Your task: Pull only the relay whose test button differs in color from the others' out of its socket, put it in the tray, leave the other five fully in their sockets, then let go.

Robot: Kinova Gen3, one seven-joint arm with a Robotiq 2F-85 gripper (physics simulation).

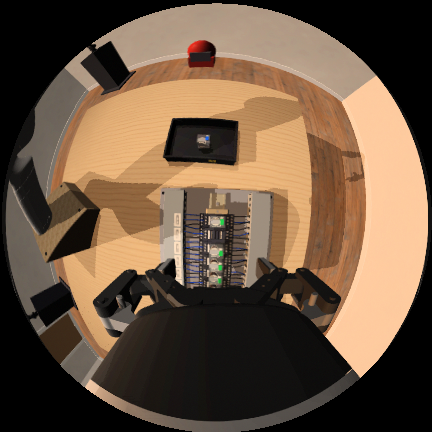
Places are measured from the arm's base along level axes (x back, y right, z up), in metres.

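Pixels of known places: gripper, between the fingertips: (215, 267); arm's base, origin of its link: (42, 220).
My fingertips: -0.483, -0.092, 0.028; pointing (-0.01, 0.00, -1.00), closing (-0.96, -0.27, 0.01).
For each thing: its top centre in the pictures, then the offset to it from my fingertips, as dx, dy, dz. "spot": a spot on its surface instead.
- relay with a blue test button, centre of its top: (202, 137) +0.082, -0.203, -0.147
- panel, a spot on its surface: (260, 215) spot: -0.079, -0.073, -0.150
- relay with a green button, centre of its top: (217, 221) +0.005, -0.039, -0.124
- beige block, a spot on its surface: (217, 201) spot: +0.013, -0.079, -0.190
A relay with a blue test button (203, 140) sits inside the black tray (236, 142) beyond the panel. On the panel (260, 215), a column of sockets runs toward me. A relay with a green button (217, 221) sits in the farthest socket. Below it is an empty dark socket (216, 235). More green-button relays (216, 252) (216, 266) (215, 279) follow in the sockets nearer to me. The nearest end of the column is hidden behind my gripper. My gripper (215, 267) is open and empty, above the near part of the panel, with its fingers wide apart.
Blue wires run from the sockets to grey ducts (172, 215) on both sides. A beige block (217, 201) stands at the column's far end. A brown angled block (70, 220) with a dark cylinder (31, 195) is at the left. A red object (201, 54) stands beyond the table.
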